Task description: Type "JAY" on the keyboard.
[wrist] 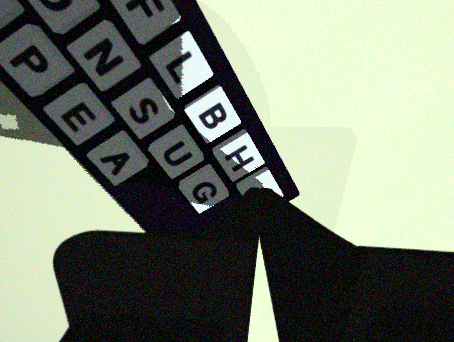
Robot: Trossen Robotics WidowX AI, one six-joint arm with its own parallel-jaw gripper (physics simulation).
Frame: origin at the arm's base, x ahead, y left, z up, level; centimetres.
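Seen in the pictures: gripper, fingertip midpoint: (258, 197).
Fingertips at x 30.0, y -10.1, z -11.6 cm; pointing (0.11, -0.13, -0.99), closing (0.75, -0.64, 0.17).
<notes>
Pixels of each thing's top centre, then the offset from my fingertips to it. Level surfaces: height alone.
- dark keyboard, top centre: (67, 9) dx -0.4, dy +9.0, dz +0.1 cm
- last key, top centre: (260, 191) dx +0.2, dy +0.1, dz +0.0 cm
- H key, top centre: (239, 158) dx +0.5, dy +2.0, dz +0.1 cm
- B key, top centre: (213, 116) dx +0.8, dy +4.0, dz +0.1 cm
- L key, top centre: (182, 66) dx +1.0, dy +5.9, dz +0.1 cm
- G key, top centre: (204, 192) dx -1.5, dy +1.8, dz +0.1 cm
- U key, top centre: (176, 154) dx -1.2, dy +3.7, dz +0.1 cm
- pale table top, surface height: dz -1.5 cm
A dark keyboard (150, 195) with grey square keys runs diagonally from the upper left to the centre of the wrist view. The A key (118, 158) is at the end of one outer row, beside the E key. My gripper (258, 197) is shut and empty. Its tips cover part of the last key (270, 184) in the other outer row, next to the H key (241, 156); that key's letter is mostly hidden. Whether the tips touch the key cannot be told. The J and Y letters cannot be read in this view.
The B key (213, 115), L key (187, 66), G key (204, 189) and U key (176, 151) lie near the fingertips' end of the keyboard. The pale table top (390, 100) surrounds the keyboard, with soft shadows to its right and a darker patch at the left edge.
</notes>
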